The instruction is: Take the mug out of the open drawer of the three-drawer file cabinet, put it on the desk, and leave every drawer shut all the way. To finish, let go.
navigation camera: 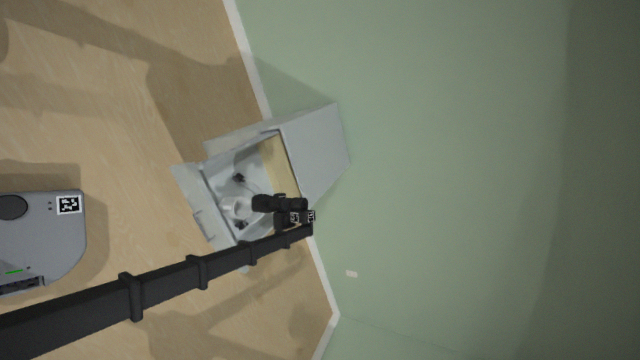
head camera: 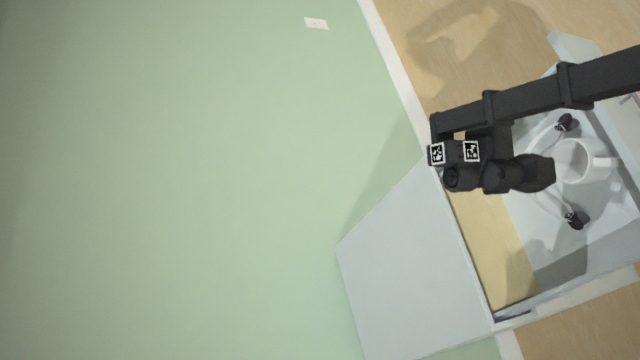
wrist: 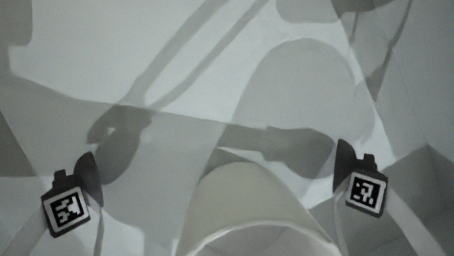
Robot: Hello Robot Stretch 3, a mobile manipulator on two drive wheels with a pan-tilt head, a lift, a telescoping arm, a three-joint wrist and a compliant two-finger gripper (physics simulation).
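Note:
The white mug (head camera: 590, 155) (navigation camera: 230, 206) (wrist: 240, 187) stands in the open drawer (head camera: 612, 122) (navigation camera: 186, 184) (wrist: 75, 55) of the grey file cabinet (head camera: 415, 260) (navigation camera: 315, 150). Its handle points toward the drawer front in the head view. My gripper (head camera: 571, 171) (navigation camera: 240, 201) (wrist: 217, 164) is open and empty, reaching down over the drawer. Its fingertips are wide apart, one to each side of the mug. In the wrist view, the mug's rim is cut off at the bottom edge and its handle does not show. The desk does not show in these views.
The black telescoping arm (head camera: 530, 95) (navigation camera: 170, 270) crosses above the drawer. The drawer walls stand around the gripper. A green wall (head camera: 200, 175) (navigation camera: 450, 150) rises behind the cabinet. The robot's grey base (navigation camera: 50, 240) is on the wooden floor at the left of the navigation view.

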